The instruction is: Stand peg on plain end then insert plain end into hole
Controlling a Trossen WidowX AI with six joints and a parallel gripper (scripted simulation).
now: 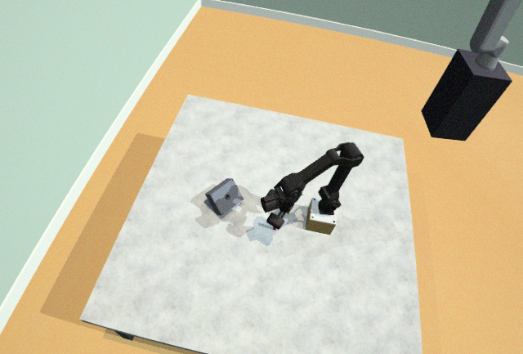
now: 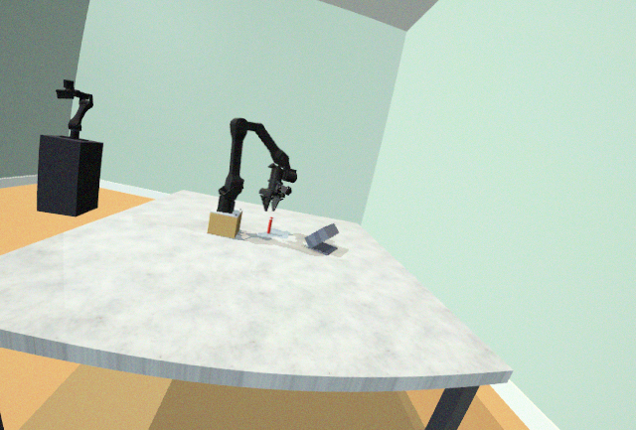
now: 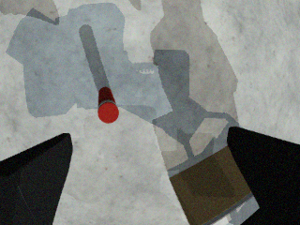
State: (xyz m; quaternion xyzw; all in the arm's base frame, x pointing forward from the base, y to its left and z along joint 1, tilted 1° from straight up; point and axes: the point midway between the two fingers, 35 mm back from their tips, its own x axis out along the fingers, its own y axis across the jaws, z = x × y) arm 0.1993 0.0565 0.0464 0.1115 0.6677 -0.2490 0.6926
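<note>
The red peg lies 2 cm ahead of my gripper tip, 1 cm to the left of it and 6 cm below it. The rest, counted from my gripper tip: grey sloped panel: 25 cm ahead, 10 cm to the right, 5 cm below.
</note>
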